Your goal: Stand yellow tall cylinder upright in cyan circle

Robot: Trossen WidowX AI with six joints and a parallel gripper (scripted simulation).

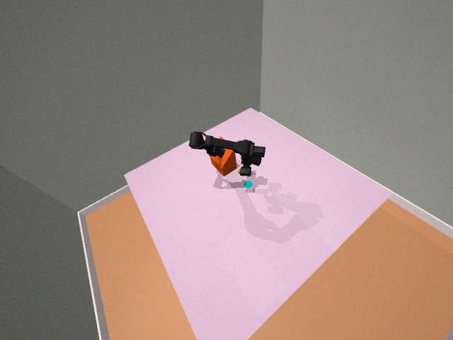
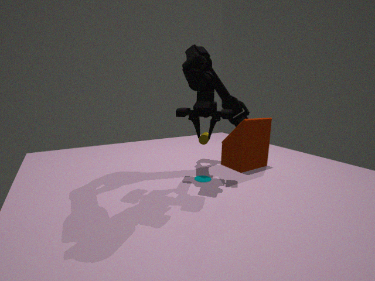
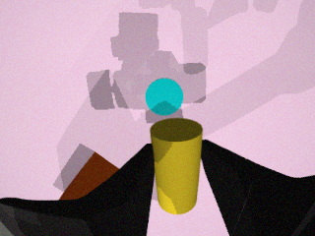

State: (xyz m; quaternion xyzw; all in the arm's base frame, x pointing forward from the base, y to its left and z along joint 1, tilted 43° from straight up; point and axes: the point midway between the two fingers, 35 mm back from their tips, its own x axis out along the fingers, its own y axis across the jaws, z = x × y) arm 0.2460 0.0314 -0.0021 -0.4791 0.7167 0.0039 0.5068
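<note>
The cyan circle is 150 mm below my gripper tip. Round my gripper tip: yellow tall cylinder: 10 mm to the right, 10 mm behind.
</note>
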